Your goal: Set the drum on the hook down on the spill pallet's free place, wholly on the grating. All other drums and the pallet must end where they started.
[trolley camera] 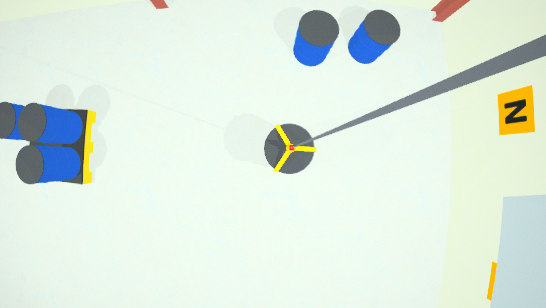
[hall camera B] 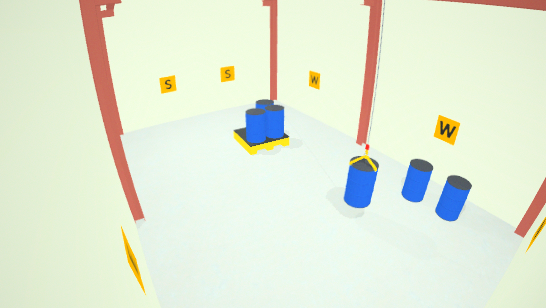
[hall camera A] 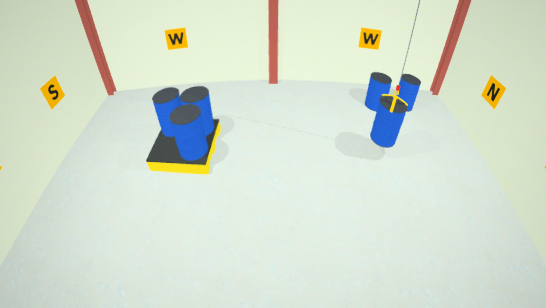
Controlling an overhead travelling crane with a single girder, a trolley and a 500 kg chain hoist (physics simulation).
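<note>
The blue drum on the hook (hall camera A: 387, 129) (hall camera B: 359, 187) (trolley camera: 303, 162) hangs nearly upright a little above the floor, its shadow beside it. My gripper (hall camera A: 394, 100) (hall camera B: 365, 159) (trolley camera: 291, 148), a yellow three-armed lifter under a red hook, is shut on its top rim. The spill pallet (hall camera A: 175, 167) (hall camera B: 251, 149) (trolley camera: 87, 150), yellow with dark grating, stands far to the left in hall camera A. It carries three upright blue drums: a rear left one (hall camera A: 166, 112), a rear right one (hall camera A: 202, 105) and a front right one (hall camera A: 190, 135). The free place is the front left corner in that view; drums hide it in the trolley camera.
Two upright blue drums (hall camera A: 378, 93) (hall camera A: 409, 94) stand on the floor behind the hanging drum in hall camera A, near the west wall. They also show in hall camera B, a left one (hall camera B: 417, 182) and a right one (hall camera B: 452, 200). Red columns stand along the walls.
</note>
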